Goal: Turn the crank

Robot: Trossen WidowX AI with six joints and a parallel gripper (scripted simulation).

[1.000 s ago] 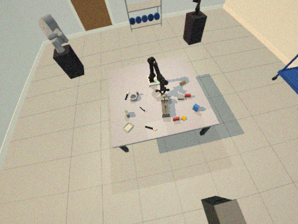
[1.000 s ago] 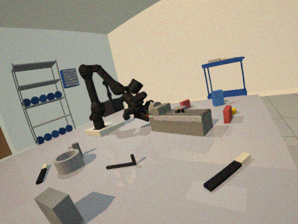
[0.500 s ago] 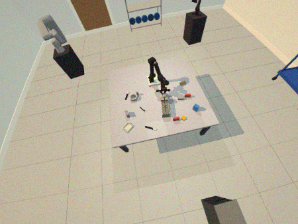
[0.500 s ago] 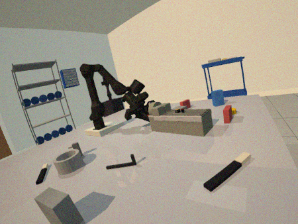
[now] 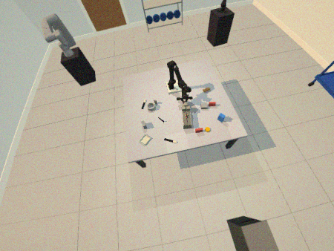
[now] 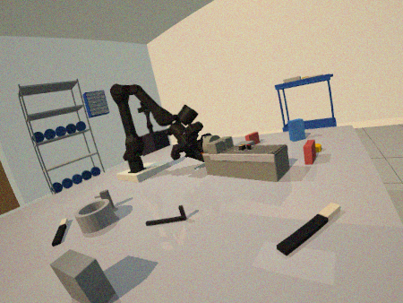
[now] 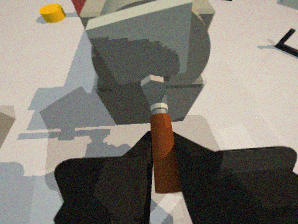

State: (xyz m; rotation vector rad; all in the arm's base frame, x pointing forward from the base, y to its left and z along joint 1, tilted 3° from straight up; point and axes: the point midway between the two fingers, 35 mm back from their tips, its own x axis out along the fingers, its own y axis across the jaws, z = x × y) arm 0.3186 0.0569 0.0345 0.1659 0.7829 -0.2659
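The brown crank handle lies 20 mm behind my gripper tip, 20 mm above it and 10 mm to the left of it. Also, from my gripper tip: yellow disc (370 mm ahead, 120 mm to the left, 30 mm below); then red pointer (180 mm ahead, 50 mm to the right, 50 mm above); then black l-shaped piece (310 mm to the right, 70 mm ahead, 20 mm below).
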